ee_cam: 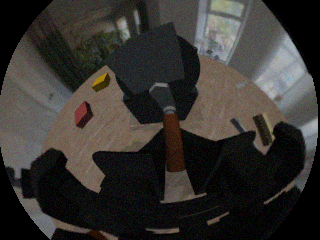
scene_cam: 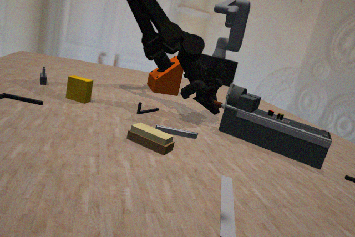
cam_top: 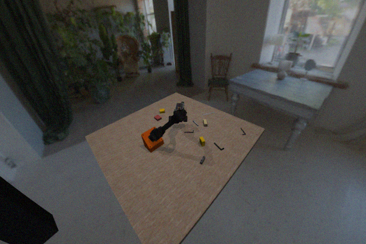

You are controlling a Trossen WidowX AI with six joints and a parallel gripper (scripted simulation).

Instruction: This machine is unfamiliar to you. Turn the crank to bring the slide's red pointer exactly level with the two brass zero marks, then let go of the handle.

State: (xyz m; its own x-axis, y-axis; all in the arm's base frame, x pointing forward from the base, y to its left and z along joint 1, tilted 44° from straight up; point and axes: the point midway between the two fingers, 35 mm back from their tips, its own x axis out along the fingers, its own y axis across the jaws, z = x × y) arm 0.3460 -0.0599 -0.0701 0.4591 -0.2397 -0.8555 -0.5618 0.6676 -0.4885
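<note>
Right now the brown crank handle is 3 cm above my gripper tip, 2 cm behind it and 1 cm to the right of it. The rest, counted from my gripper tip: red pointer (11 cm ahead, 8 cm to the left, 5 cm above); red block (25 cm to the left, 8 cm behind, 2 cm below); grey bar (16 cm to the right, 8 cm ahead, 3 cm below).
</note>
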